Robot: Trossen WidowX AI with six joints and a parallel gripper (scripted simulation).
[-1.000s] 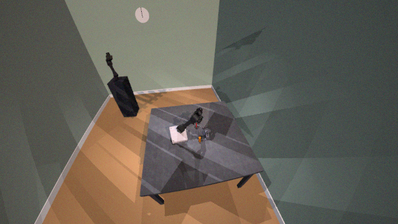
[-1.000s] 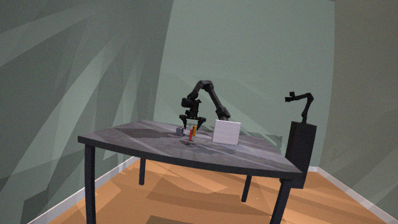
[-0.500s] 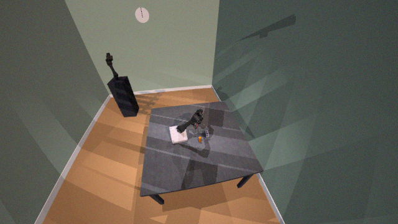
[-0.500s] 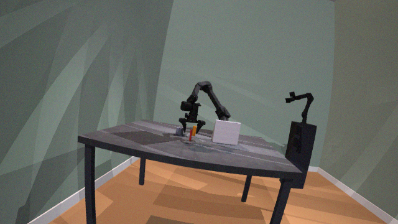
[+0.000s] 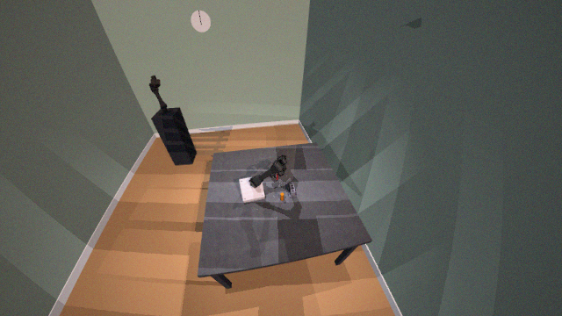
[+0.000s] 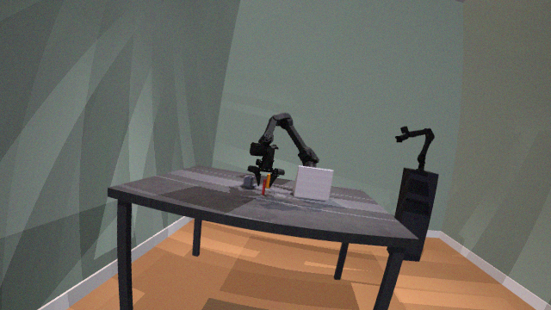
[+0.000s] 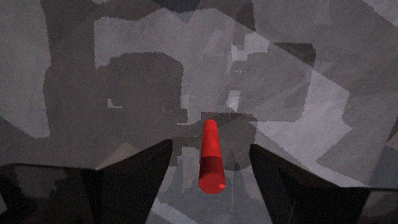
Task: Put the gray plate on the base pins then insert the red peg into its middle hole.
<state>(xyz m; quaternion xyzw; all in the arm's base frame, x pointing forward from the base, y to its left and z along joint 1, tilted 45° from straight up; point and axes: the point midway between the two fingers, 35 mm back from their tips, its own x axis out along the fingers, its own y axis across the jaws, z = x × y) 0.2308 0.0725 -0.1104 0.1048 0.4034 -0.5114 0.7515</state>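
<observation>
Now: gripper tip 12 cm short of the gray plate and 17 cm to the left of it. The rest, counted from my gripper tip: base (12 cm ahead, 17 cm to the right, 3 cm below); orange peg (2 cm ahead, 24 cm to the right); red peg (right at my gripper tip).
</observation>
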